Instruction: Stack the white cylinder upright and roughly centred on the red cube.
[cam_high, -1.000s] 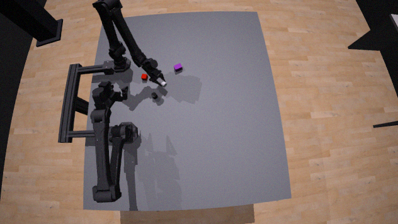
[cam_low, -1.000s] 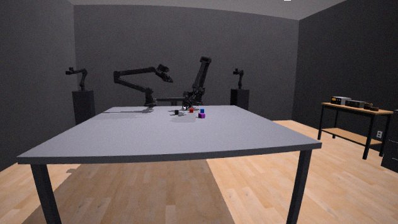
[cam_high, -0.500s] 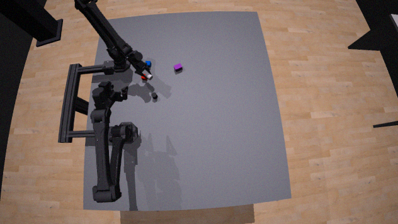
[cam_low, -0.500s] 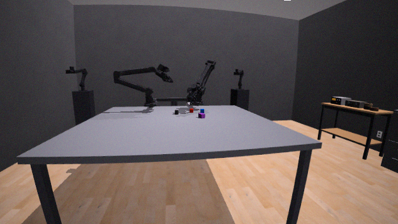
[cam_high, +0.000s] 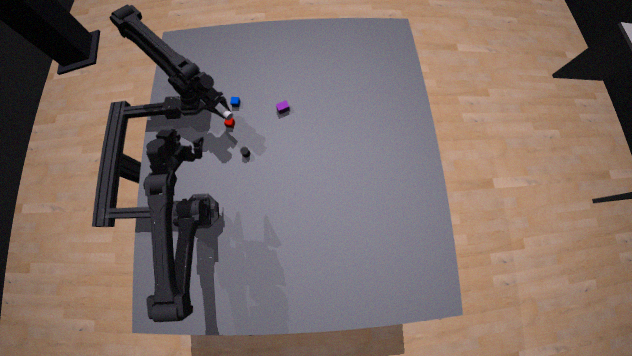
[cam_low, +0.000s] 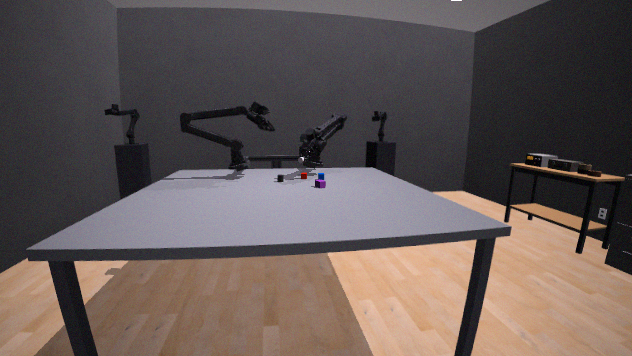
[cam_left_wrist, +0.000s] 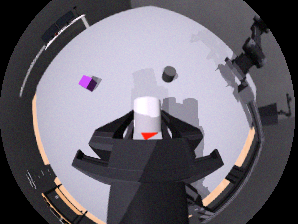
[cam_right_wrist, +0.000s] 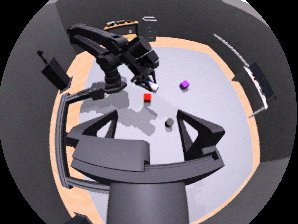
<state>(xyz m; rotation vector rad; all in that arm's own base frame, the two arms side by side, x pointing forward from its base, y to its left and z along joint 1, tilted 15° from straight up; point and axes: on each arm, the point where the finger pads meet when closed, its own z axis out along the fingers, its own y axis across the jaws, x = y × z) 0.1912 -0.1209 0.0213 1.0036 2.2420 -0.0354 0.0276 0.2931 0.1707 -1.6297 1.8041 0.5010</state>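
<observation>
My left hand is 120 mm above the red cube, 20 mm to the right of it and 20 mm past it. Round my left hand: white cylinder right at my left hand; then dark cylinder 160 mm to the right, 120 mm below, 40 mm ahead; then blue cube 130 mm to the left, 120 mm below, 30 mm ahead.
</observation>
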